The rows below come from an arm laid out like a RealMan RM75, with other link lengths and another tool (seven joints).
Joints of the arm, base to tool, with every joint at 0 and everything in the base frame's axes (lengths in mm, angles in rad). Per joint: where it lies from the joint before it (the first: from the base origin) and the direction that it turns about. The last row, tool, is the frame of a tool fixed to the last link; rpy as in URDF.
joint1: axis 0 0 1 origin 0 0 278.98
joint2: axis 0 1 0 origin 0 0 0
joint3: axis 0 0 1 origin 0 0 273.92
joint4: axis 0 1 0 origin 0 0 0
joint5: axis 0 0 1 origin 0 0 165.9
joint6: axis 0 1 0 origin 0 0 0
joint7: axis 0 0 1 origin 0 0 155.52
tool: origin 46 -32 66 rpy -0.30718 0 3.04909
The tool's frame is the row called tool.
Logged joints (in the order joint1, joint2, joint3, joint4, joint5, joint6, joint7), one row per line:
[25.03 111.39 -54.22 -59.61 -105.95 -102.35 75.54]
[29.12 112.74 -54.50 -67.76 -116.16 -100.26 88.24]
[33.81 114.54 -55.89 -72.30 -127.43 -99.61 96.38]
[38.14 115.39 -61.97 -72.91 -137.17 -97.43 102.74]
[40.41 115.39 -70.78 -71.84 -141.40 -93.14 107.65]
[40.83 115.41 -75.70 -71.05 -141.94 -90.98 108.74]
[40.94 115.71 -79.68 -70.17 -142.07 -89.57 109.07]
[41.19 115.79 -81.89 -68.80 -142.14 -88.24 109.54]
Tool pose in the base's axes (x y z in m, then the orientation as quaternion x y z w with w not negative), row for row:
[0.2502 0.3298 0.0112 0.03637 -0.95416 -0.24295 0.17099]
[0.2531 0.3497 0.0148 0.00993 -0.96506 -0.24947 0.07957]
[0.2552 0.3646 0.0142 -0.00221 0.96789 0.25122 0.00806]
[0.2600 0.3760 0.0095 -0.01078 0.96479 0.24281 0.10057]
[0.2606 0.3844 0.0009 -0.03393 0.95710 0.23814 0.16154]
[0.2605 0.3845 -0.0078 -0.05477 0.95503 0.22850 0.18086]
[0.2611 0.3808 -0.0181 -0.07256 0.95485 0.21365 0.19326]
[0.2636 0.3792 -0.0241 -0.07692 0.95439 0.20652 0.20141]
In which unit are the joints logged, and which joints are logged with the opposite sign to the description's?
The joints are logged in degrees. Opposite sign: none.
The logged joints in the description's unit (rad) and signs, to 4 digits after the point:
[0.4369 1.9441 -0.9463 -1.0404 -1.8492 -1.7863 1.3184]
[0.5082 1.9677 -0.9512 -1.1826 -2.0274 -1.7499 1.5401]
[0.5901 1.9991 -0.9755 -1.2619 -2.2241 -1.7385 1.6821]
[0.6657 2.0139 -1.0816 -1.2725 -2.3941 -1.7005 1.7932]
[0.7053 2.0139 -1.2353 -1.2538 -2.4679 -1.6256 1.8788]
[0.7126 2.0143 -1.3212 -1.2401 -2.4773 -1.5879 1.8979]
[0.7145 2.0195 -1.3907 -1.2247 -2.4796 -1.5633 1.9036]
[0.7189 2.0209 -1.4293 -1.2008 -2.4808 -1.5401 1.9118]

